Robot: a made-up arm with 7 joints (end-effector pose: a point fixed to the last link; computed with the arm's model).
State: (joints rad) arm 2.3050 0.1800 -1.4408 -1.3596 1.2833 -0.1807 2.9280
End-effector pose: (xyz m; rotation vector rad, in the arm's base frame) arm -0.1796 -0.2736 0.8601 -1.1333 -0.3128 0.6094
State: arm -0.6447 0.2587 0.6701 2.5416 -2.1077 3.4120 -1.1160
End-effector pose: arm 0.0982 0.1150 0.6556 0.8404 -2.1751 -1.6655
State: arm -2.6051 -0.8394 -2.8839 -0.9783 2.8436 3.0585 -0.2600
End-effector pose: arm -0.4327 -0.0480 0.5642 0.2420 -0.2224 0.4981
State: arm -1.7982 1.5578 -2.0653 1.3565 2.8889 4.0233 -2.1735
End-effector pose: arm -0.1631 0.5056 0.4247 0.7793 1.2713 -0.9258
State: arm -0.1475 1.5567 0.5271 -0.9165 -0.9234 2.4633 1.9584
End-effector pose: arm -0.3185 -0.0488 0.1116 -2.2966 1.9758 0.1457
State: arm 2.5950 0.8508 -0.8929 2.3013 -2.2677 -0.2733 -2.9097
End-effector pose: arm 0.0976 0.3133 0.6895 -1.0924 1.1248 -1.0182
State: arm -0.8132 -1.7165 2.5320 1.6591 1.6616 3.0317 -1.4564
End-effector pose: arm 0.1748 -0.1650 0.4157 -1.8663 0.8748 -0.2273
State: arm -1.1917 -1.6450 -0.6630 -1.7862 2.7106 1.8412 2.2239
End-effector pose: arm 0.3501 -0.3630 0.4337 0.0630 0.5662 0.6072
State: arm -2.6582 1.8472 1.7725 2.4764 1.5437 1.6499 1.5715
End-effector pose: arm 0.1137 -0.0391 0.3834 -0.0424 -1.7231 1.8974
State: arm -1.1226 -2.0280 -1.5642 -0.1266 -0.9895 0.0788 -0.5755
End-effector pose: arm 0.3797 -0.5687 0.0188 0.8254 0.4166 -1.5806
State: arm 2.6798 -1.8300 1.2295 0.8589 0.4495 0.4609 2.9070
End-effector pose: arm -0.5965 0.0284 -0.0095 1.3696 -0.3542 0.1472
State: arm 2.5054 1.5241 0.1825 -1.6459 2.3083 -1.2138 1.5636
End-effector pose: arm 0.1667 -0.2991 0.0254 0.4960 -0.2018 -1.3654
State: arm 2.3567 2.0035 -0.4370 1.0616 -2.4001 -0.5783 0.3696
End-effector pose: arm 0.5813 -0.4490 0.2949 -2.7930 0.8055 0.0613
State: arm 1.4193 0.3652 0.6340 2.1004 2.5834 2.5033 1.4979
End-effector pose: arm -0.0924 -0.0225 0.4648 -0.9690 2.2293 0.6430
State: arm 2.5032 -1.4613 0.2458 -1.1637 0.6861 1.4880 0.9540
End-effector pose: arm -0.1677 0.4238 0.6020 -0.4221 0.0190 1.0660
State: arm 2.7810 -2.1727 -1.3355 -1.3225 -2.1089 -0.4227 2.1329
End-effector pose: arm -0.3744 -0.2382 0.2045 -0.4389 0.1956 -0.1522
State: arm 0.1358 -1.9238 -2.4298 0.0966 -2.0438 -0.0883 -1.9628
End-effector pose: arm 0.6851 0.0411 -0.0374 -0.9175 -1.1474 -1.3345
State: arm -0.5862 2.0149 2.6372 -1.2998 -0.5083 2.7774 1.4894
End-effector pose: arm -0.2900 0.0774 0.3413 0.9482 -0.4073 0.8545
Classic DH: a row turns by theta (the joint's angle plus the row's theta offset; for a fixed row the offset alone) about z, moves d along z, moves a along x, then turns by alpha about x. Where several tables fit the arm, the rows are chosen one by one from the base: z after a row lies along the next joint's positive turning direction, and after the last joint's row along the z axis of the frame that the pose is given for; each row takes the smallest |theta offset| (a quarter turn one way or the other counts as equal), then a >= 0, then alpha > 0; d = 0 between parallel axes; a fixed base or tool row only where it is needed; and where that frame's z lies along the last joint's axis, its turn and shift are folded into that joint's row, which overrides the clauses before.
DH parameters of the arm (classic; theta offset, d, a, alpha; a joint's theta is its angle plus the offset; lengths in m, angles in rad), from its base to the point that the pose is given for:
joint 1: 0 0.3256 0 1.5708
joint 2: 0 0.0429 0 -1.5708
joint 3: 0 0.3433 0.0219 -1.5708
joint 4: 0 0.05 -0.0137 1.5708
joint 5: 0 0.2673 0 1.5708
joint 6: 1.5708 0.1195 0.1483 1.5708
joint 7: 0 0.0202 0 0

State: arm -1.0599 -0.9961 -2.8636 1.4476 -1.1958 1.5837 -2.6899
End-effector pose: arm -0.0599 -0.4239 0.8234 -0.5242 -0.2199 1.4039
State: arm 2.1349 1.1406 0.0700 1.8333 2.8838 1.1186 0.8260
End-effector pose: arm -0.1076 -0.0418 0.6614 -0.4256 0.0798 2.7339
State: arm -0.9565 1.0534 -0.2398 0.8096 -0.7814 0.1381 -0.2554
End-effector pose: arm -0.3953 0.3222 0.8819 0.8260 -1.2647 1.0381
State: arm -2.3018 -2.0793 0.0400 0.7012 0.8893 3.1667 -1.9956
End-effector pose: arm -0.2334 -0.1481 0.0029 1.0777 -1.0744 -1.4891
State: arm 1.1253 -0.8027 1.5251 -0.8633 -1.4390 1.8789 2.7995
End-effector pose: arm 0.3277 0.0026 0.7314 0.3187 0.8074 0.3462
